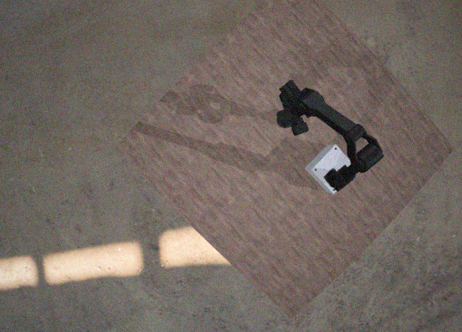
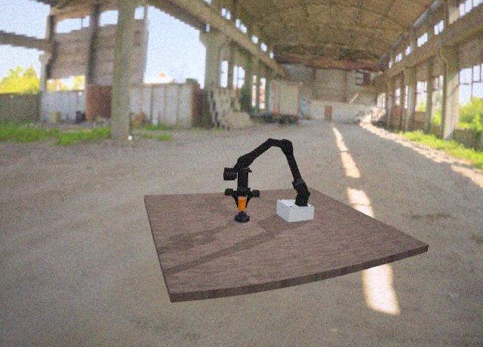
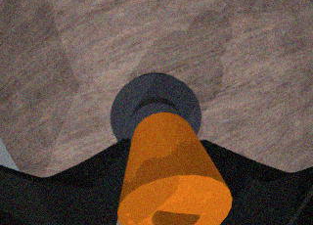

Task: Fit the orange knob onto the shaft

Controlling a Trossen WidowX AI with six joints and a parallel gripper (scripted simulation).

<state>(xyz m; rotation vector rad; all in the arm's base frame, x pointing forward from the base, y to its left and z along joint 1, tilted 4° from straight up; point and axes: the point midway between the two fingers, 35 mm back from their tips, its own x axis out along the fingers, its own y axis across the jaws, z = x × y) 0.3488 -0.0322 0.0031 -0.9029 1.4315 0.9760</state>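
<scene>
The dark round pedestal lies 4 cm below my gripper tip. From my gripper tip the other things lie so: orange knob: 2 cm above.
</scene>
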